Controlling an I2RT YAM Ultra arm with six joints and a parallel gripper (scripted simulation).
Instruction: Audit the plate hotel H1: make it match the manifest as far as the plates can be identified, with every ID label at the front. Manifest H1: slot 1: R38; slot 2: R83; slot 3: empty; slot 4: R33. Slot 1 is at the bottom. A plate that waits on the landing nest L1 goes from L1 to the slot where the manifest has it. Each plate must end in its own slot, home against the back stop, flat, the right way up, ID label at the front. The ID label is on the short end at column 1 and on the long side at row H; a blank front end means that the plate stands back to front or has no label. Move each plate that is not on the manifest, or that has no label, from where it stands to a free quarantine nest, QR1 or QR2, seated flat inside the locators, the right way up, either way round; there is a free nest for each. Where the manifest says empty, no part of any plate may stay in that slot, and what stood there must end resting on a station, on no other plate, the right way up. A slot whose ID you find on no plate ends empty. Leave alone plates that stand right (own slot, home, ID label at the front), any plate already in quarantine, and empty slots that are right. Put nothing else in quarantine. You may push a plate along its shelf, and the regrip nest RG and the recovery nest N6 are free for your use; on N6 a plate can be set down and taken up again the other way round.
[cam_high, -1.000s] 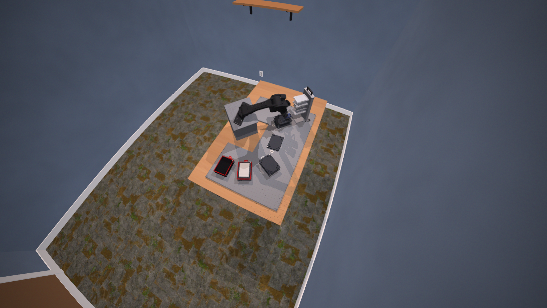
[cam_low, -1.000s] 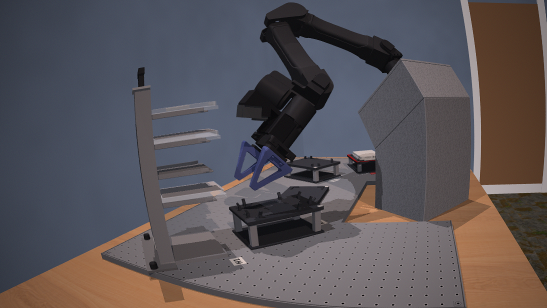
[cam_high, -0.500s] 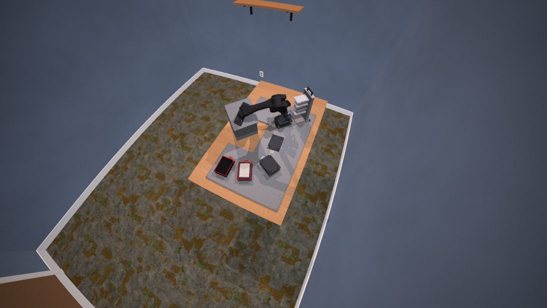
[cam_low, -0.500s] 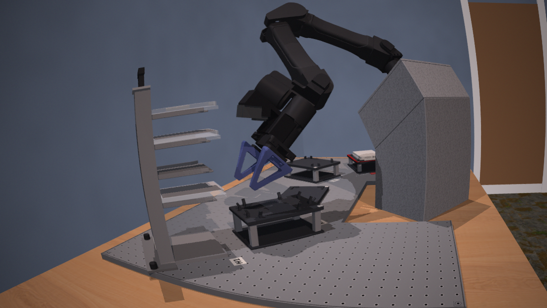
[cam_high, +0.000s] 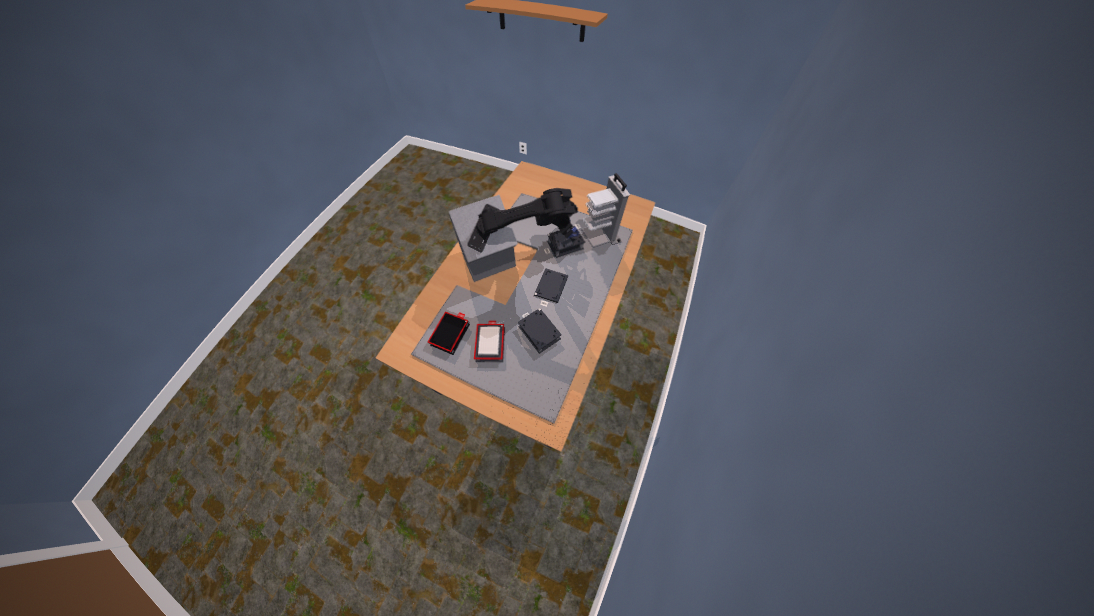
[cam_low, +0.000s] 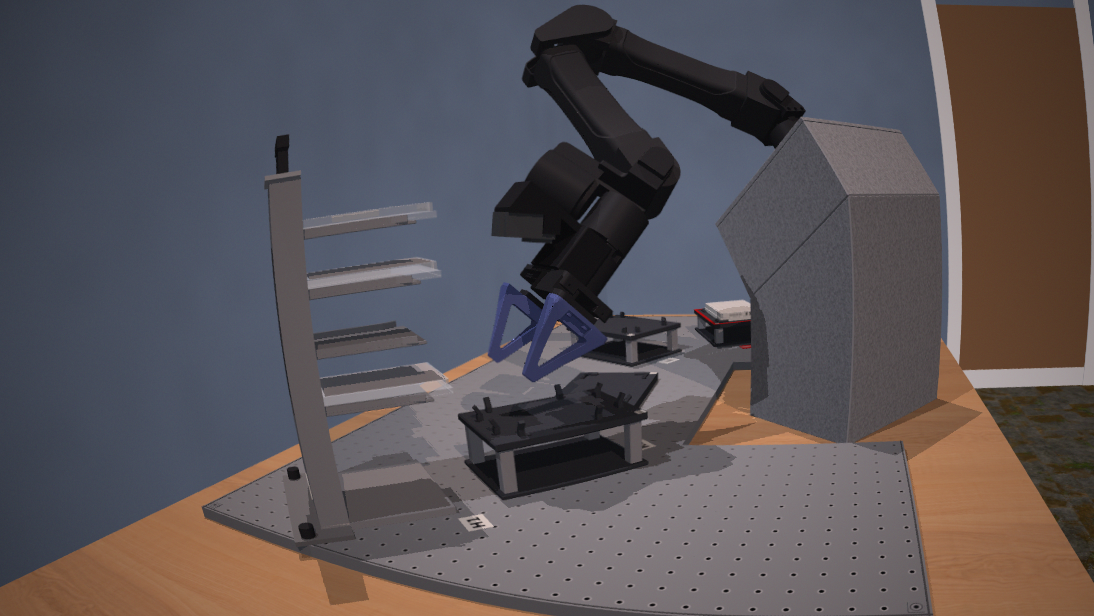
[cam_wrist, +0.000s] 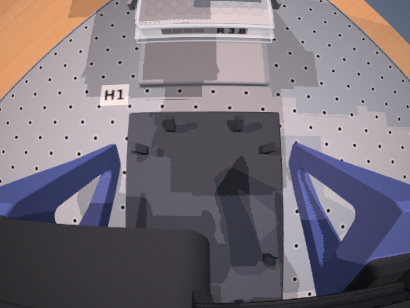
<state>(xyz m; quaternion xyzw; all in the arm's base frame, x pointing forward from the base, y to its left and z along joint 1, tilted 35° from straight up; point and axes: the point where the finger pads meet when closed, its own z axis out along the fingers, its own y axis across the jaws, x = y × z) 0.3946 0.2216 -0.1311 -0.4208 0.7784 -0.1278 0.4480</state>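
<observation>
Now: hand 7 cm above the regrip nest RG, 3 cm past it and 2 cm to the left of it. Also, from my hand: plate hotel H1: 18 cm ahead, 13 cm to the left, 4 cm above; then flat nest N6: 29 cm to the right, 12 cm below, 4 cm behind; then H1 tag: 13 cm to the left, 12 cm below, 1 cm ahead.
</observation>
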